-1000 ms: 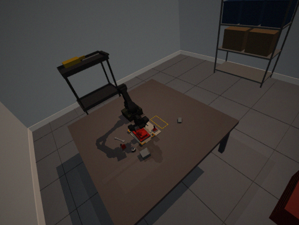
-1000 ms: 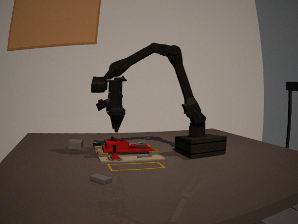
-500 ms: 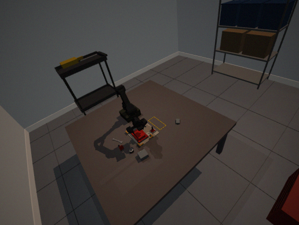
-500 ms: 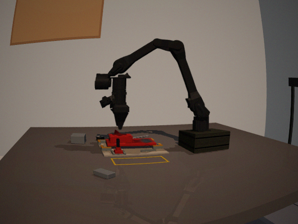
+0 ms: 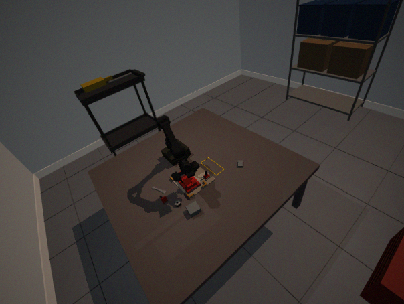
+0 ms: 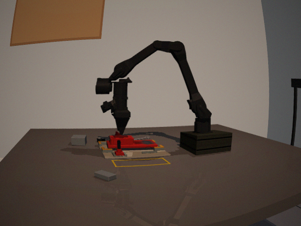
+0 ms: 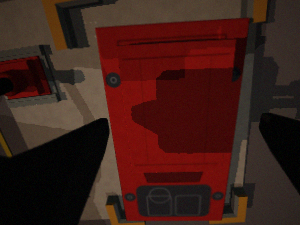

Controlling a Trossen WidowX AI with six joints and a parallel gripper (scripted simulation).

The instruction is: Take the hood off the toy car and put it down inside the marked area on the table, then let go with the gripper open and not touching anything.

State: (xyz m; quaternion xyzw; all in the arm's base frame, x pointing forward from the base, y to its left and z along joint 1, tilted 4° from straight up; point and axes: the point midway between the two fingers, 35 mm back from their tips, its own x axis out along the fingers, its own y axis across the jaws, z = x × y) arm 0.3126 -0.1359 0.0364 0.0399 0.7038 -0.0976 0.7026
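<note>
The hood is 3 cm below my gripper tip. The rest, counted from my gripper tip: dark wheel 5 cm ahead, 15 cm to the right, 6 cm below; white bone-shaped piece 15 cm behind, 17 cm to the right, 6 cm below; grey block 16 cm ahead, 12 cm to the right, 5 cm below.
</note>
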